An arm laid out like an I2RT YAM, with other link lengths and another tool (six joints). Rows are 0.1 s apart.
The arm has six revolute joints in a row. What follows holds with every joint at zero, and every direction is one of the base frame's. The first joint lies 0.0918 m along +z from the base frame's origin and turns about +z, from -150 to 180 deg. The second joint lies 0.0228 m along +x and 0.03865 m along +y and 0.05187 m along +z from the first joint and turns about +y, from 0 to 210 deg. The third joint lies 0.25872 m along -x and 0.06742 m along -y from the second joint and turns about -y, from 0 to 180 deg. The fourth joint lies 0.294 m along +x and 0.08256 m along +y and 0.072 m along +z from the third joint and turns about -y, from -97 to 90 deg. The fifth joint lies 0.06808 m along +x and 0.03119 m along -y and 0.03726 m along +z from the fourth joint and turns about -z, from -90 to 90 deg. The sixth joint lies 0.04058 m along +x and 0.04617 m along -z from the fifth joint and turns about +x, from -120 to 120 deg. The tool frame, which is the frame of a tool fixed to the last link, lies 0.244 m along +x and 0.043 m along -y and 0.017 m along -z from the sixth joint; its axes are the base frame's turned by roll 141.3, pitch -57.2 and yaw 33.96 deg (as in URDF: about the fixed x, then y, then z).
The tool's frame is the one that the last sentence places.
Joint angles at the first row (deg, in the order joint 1, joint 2, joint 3, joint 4, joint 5, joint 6):
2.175, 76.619, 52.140, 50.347, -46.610, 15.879
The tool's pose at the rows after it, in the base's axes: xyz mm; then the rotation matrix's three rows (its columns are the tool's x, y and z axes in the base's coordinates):
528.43 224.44 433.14; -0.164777 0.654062 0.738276; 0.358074 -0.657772 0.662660; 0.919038 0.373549 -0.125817
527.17 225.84 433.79; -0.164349 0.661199 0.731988; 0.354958 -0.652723 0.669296; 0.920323 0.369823 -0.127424
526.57 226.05 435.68; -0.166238 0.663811 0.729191; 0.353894 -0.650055 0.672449; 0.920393 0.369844 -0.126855
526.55 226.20 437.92; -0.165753 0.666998 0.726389; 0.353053 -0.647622 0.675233; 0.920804 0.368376 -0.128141
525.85 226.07 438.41; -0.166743 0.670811 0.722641; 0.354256 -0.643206 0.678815; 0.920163 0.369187 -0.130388
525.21 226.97 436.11; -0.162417 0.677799 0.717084; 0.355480 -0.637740 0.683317; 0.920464 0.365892 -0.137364
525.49 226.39 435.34; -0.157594 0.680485 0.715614; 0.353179 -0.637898 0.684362; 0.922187 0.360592 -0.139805
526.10 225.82 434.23; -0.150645 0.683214 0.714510; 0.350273 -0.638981 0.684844; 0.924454 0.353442 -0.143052
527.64 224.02 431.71; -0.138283 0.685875 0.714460; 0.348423 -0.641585 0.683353; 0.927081 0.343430 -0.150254
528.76 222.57 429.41; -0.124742 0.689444 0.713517; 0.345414 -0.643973 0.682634; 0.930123 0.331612 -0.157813
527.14 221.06 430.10; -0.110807 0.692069 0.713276; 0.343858 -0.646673 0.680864; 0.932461 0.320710 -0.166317
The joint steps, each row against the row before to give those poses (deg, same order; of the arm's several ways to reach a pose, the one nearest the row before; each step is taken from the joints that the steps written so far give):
-0.219, 0.001, 0.066, 0.263, -0.481, 0.678
-0.043, 0.000, 0.174, -0.022, -0.436, 0.502
-0.111, 0.000, 0.285, -0.066, -0.308, 0.263
-0.107, 0.022, 0.503, -0.415, -0.282, 0.240
-0.241, 0.000, 0.197, -0.110, -0.547, 0.196
-0.109, -0.001, -0.001, -0.306, -0.503, 0.154
-0.110, 0.001, 0.000, -0.086, -0.088, 0.306
-0.065, 0.000, 0.001, -0.198, 0.023, 0.306
-0.198, -0.022, -0.001, -0.545, 0.020, 0.241
-0.153, -0.110, -0.001, -0.656, 0.044, 0.327
-0.131, -0.940, 0.001, -1.618, 0.088, 0.153

